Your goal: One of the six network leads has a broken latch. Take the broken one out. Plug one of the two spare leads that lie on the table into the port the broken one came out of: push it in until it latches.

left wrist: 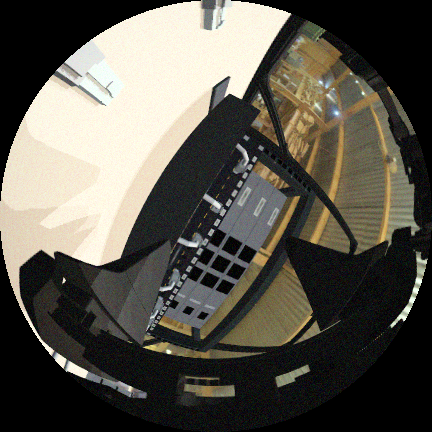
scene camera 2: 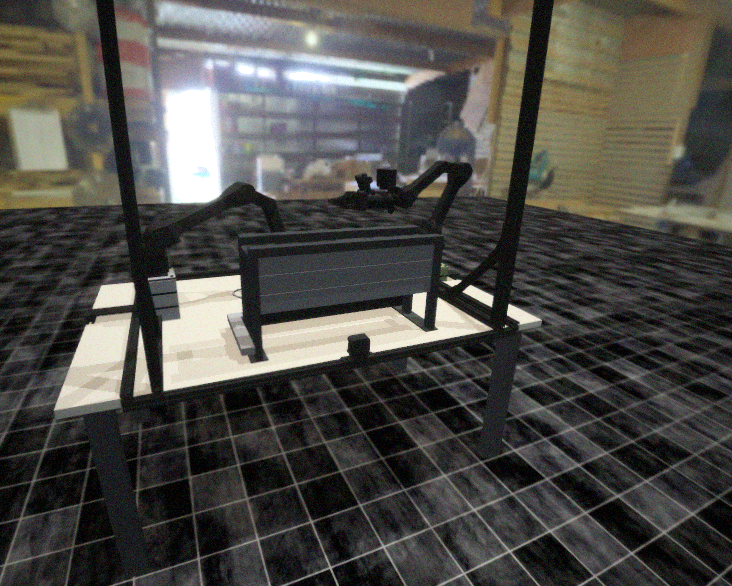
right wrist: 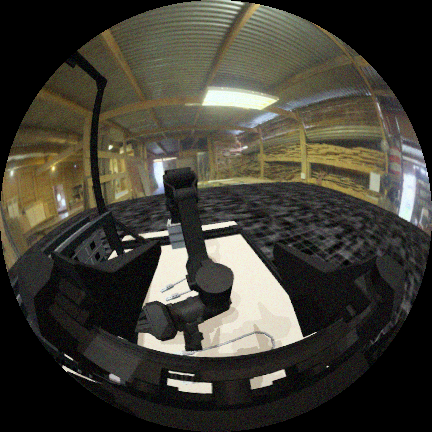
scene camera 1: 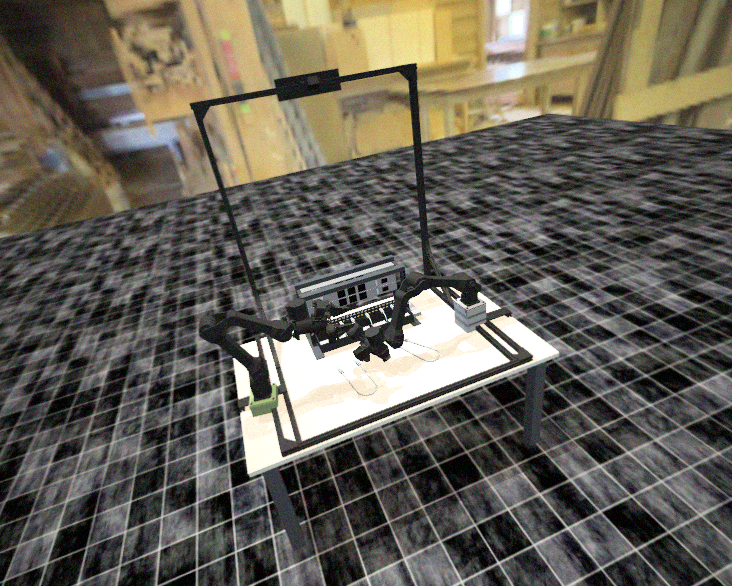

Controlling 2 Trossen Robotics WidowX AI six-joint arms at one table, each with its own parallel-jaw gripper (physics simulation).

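The dark rack stands at the back of the table. In the left wrist view, several white leads sit in a row beside its grey port panel; I cannot tell which latch is broken. Two spare leads lie in loops on the table. Two spare plugs show at the upper left and top of the left wrist view. My left gripper is open and empty, above the table before the rack. My right gripper is open and empty, held high.
A black frame arches over the table. The left arm's grey base stands at the right, the right arm's green base at the left in scene camera 1. The left arm crosses the right wrist view.
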